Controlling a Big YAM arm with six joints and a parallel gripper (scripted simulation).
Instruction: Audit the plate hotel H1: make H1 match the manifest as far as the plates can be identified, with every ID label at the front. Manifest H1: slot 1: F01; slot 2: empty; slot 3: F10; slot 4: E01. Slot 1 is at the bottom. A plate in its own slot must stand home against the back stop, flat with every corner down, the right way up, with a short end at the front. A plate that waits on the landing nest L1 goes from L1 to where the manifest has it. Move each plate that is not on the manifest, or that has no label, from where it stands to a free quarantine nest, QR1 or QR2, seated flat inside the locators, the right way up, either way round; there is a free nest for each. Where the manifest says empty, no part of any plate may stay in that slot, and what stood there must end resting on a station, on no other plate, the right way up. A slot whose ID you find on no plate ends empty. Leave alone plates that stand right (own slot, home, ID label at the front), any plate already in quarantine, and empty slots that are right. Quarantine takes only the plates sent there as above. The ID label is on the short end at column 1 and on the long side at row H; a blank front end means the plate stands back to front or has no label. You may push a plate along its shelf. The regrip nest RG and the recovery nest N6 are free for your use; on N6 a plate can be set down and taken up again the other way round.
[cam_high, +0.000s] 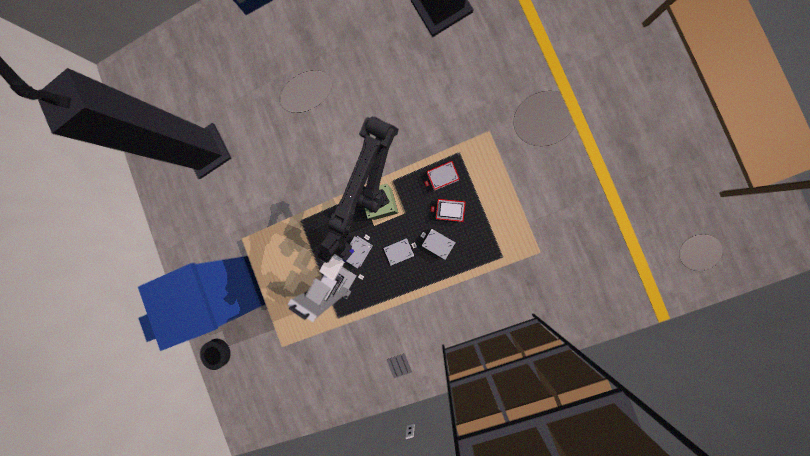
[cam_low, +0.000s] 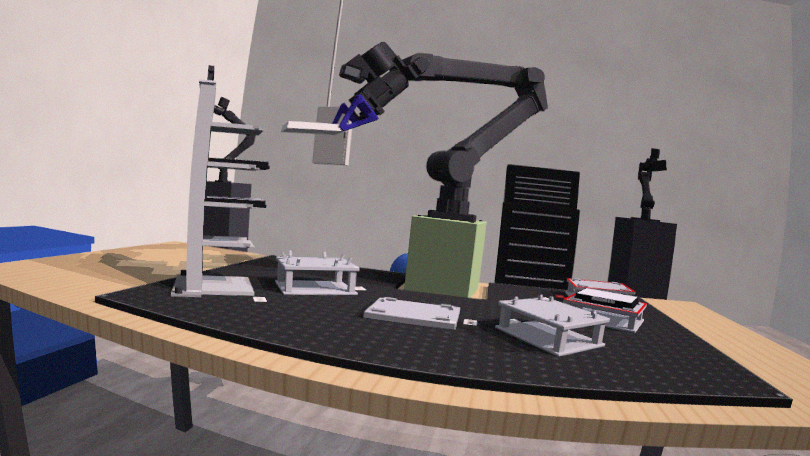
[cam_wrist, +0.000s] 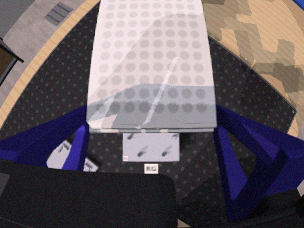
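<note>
Right now my hand is 50 mm to the left of the white well plate, 30 mm short of it and 10 mm above it. Round my hand: RG label: 360 mm below, 70 mm to the left, 40 mm behind; plate hotel H1: 250 mm to the right, 150 mm below, 150 mm ahead; regrip nest RG: 300 mm below, 20 mm to the right, 10 mm ahead.
</note>
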